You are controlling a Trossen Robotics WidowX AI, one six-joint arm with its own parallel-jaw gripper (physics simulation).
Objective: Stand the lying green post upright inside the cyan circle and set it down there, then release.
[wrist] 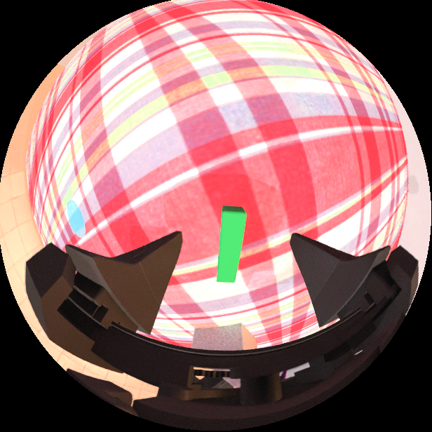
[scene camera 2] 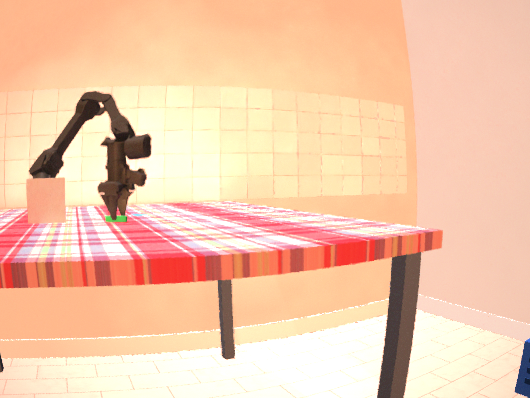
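Where they show: gripper, fingertip midpoint: (scene camera 2: 118,218); arm's base, link origin: (scene camera 2: 41,193).
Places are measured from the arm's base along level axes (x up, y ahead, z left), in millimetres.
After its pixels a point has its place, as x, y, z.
Observation:
The green post (scene camera 2: 116,219) @[-75, 234, -94] (wrist: 231,245) lies on its side on the checked cloth. My gripper (scene camera 2: 118,216) @[-73, 241, -95] (wrist: 239,238) is open and points down over the post. In the wrist view the post shows between the two spread fingers, with a gap on each side. In the scene view the fingertips are low, at the post. The cyan circle (scene camera 2: 138,215) @[-84, 339, 98] (wrist: 76,218) lies flat on the cloth, to the right of the post in the scene view and beyond the left finger in the wrist view. Nothing stands in the circle.
The table (scene camera 2: 300,227) @[-83, 609, -419] (wrist: 250,175) has a red and white checked top; its right corner and edge show in the scene view. A pale block (scene camera 2: 46,200) @[-19, 18, -46] (wrist: 217,337) stands under the arm's base. A tiled wall (scene camera 2: 290,145) rises behind the table.

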